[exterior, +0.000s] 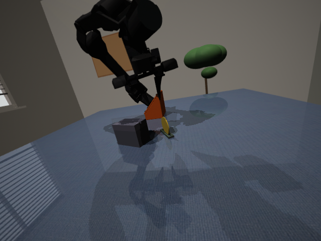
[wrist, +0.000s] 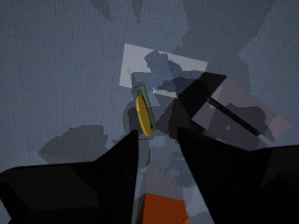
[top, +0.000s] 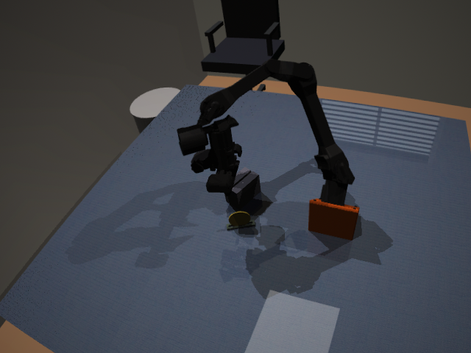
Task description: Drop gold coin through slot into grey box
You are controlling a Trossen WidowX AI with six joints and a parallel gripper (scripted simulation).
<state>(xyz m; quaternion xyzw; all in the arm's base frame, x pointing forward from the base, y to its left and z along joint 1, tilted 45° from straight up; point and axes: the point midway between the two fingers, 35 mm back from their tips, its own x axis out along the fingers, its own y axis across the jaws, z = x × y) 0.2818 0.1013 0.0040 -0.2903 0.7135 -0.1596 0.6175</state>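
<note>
Right now my gripper tip is 90 mm above the gold coin, 20 mm to the right of it and 20 mm past it.
</note>
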